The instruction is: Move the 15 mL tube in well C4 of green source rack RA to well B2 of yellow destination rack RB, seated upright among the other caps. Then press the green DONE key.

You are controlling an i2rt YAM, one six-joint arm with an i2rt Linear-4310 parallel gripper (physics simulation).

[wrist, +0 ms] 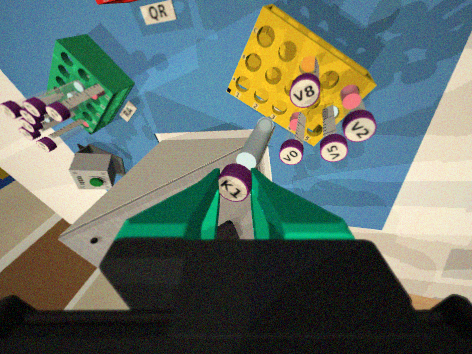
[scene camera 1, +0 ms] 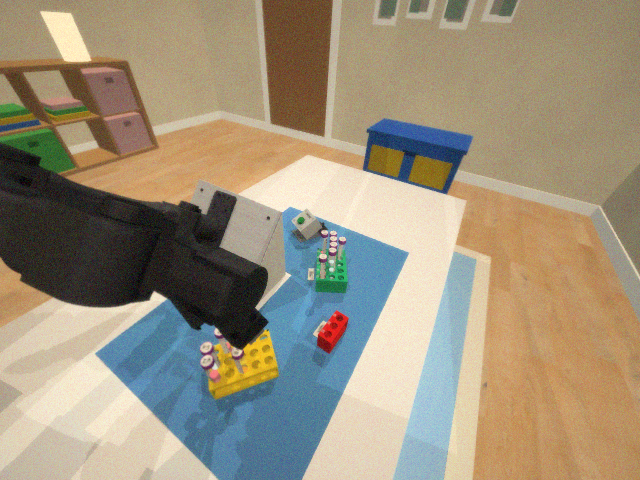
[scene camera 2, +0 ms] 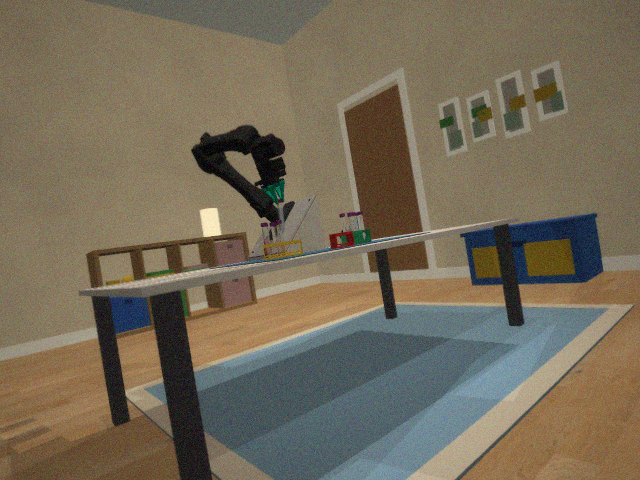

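Seen in the pictures: gripper, between the fingertips: (wrist: 235, 176) (scene camera 2: 280, 203); arm's base, origin of its link: (scene camera 1: 214, 229).
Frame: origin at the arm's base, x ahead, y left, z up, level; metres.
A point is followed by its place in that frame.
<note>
My gripper (scene camera 2: 279, 199) {x 0.244, y -0.168, z 0.041 m} (wrist: 235, 176) {x 0.244, y -0.168, z 0.041 m} has its green fingers shut on the capped tube K1 (scene camera 2: 280, 210) {x 0.248, y -0.177, z 0.016 m} (wrist: 256, 140) {x 0.249, y -0.175, z 0.005 m}, just below its purple-rimmed cap. The tube hangs above the mat beside the yellow rack RB (scene camera 1: 248, 384) {x 0.284, y -0.217, z -0.133 m} (wrist: 270, 56) {x 0.285, y -0.172, z -0.096 m}, near its row A edge in the wrist view, apart from it. Rack RB holds tubes V8 (wrist: 305, 90) {x 0.272, y -0.209, z -0.020 m}, V0 (wrist: 291, 152) {x 0.220, y -0.196, z -0.020 m}, V5 (wrist: 333, 148) {x 0.223, y -0.230, z -0.020 m} and V2 (wrist: 359, 126) {x 0.241, y -0.246, z -0.020 m}. The green rack RA (scene camera 1: 330, 285) {x 0.315, y 0.081, z -0.115 m} (scene camera 2: 368, 236) {x 0.289, y 0.209, z -0.124 m} (wrist: 107, 61) {x 0.317, y 0.082, z -0.135 m} holds several capped tubes. The green DONE key (scene camera 1: 300, 220) {x 0.112, y 0.248, z -0.077 m} (wrist: 96, 182) {x 0.113, y 0.247, z -0.077 m} is on a grey box. The arm hides the fingers in scene camera 1.
A red rack (scene camera 1: 324, 342) {x 0.379, y -0.072, z -0.111 m} lies between the two racks, towards one side of the blue mat (scene camera 1: 279, 428) {x 0.379, y -0.244, z -0.146 m}. A tilted grey panel (scene camera 1: 253, 222) {x 0.107, y 0.037, z 0.043 m} (scene camera 2: 305, 217) {x 0.167, y -0.002, z -0.010 m} (wrist: 165, 170) {x 0.168, y 0.000, z -0.055 m} stands close to the arm and the held tube. QR (wrist: 158, 12) {x 0.349, y -0.032, z -0.144 m} and RA (wrist: 128, 111) {x 0.237, y 0.109, z -0.144 m} labels lie on the mat.
</note>
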